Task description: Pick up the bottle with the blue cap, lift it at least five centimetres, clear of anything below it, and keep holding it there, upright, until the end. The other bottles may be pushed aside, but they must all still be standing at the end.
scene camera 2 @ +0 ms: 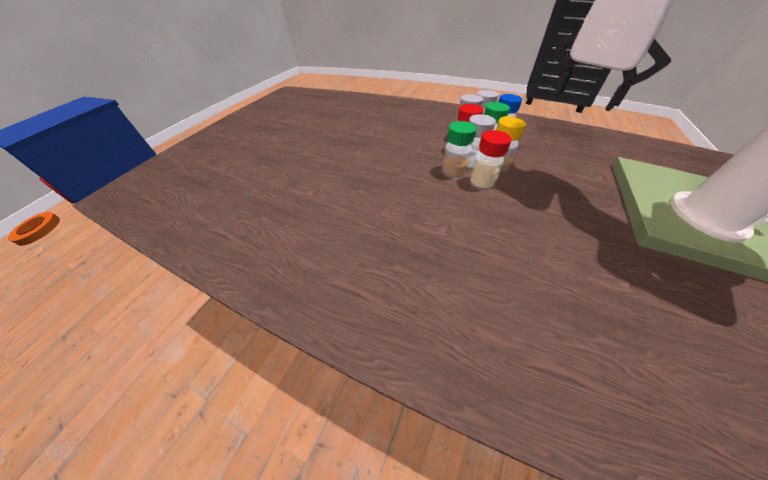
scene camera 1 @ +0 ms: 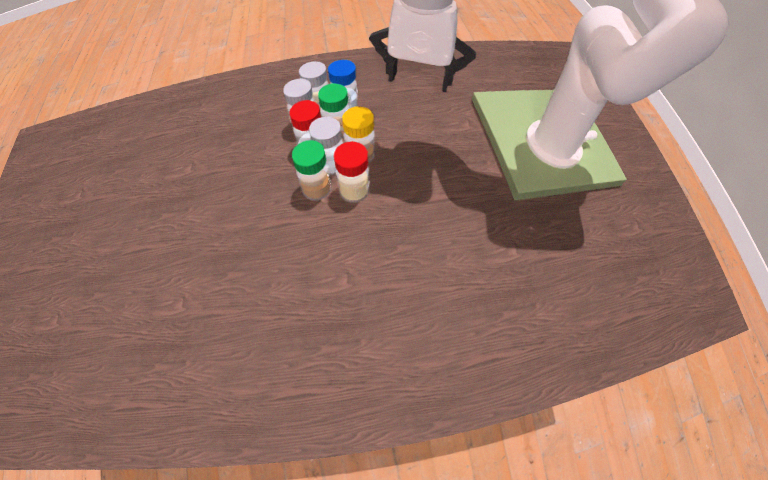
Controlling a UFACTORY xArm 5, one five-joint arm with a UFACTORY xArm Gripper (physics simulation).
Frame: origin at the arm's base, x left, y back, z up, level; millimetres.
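Seen in the pictures: gripper, fingertip midpoint: [scene camera 2: 582,101] [scene camera 1: 418,81]; arm's base, link origin: [scene camera 2: 707,216] [scene camera 1: 554,144].
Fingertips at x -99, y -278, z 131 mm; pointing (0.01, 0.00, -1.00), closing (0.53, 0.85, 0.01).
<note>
Offsets run from my fingertips to a thing's top centre. Level surfaces: height alone.
The bottle with the blue cap @[dx -140, dy -106, dz -52 mm] [scene camera 1: 342,72] [scene camera 2: 510,103] stands upright at the back right of a tight group of bottles; its lower part is mostly hidden. A grey-capped bottle @[dx -155, dy -163, dz -52 mm] [scene camera 1: 312,73] is to its left and a green-capped one @[dx -71, dy -139, dz -52 mm] [scene camera 1: 333,97] [scene camera 2: 496,111] in front of it. A yellow-capped bottle @[dx +7, dy -111, dz -52 mm] [scene camera 1: 358,122] [scene camera 2: 511,128] and a red-capped one @[dx +84, dy -143, dz -52 mm] [scene camera 1: 351,159] [scene camera 2: 495,143] stand further forward. My gripper [scene camera 1: 417,83] [scene camera 2: 587,101] is open and empty, fingers pointing down, above the table to the right of the blue-capped bottle and apart from all bottles.
Further left in the group are another red-capped bottle @[dx -42, dy -198, dz -52 mm] [scene camera 1: 305,115], another green-capped one @[dx +59, dy -208, dz -52 mm] [scene camera 1: 309,157] and two grey-capped ones @[dx -110, dy -201, dz -52 mm] [scene camera 1: 297,91] @[dx +13, dy -171, dz -52 mm] [scene camera 1: 325,132]. All stand. My arm's base is on a green board [scene camera 1: 498,135] [scene camera 2: 634,198] at the right of the dark wooden table @[dz -157 mm] [scene camera 1: 226,283] [scene camera 2: 339,237].
</note>
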